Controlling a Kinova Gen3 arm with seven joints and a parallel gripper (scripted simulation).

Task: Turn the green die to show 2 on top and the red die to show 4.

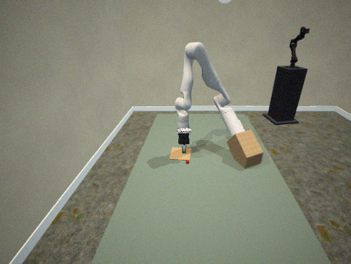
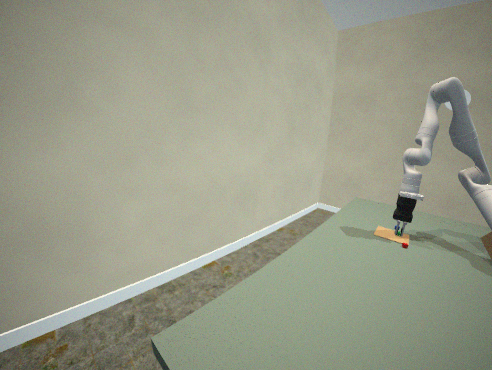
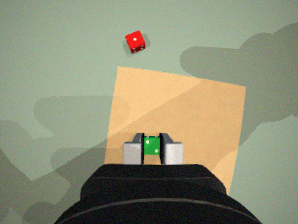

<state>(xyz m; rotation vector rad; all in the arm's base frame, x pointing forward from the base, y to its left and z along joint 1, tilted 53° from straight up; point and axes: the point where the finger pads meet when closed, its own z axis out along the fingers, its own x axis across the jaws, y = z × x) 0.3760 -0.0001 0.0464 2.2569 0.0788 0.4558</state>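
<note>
Right now my hand is 10 mm above the green die. Also, from my hand: red die (110 mm to the left, 20 mm below, 10 mm behind); tan mat (30 mm below, 20 mm ahead); blue die (110 mm to the right, 20 mm below, 20 mm behind).
</note>
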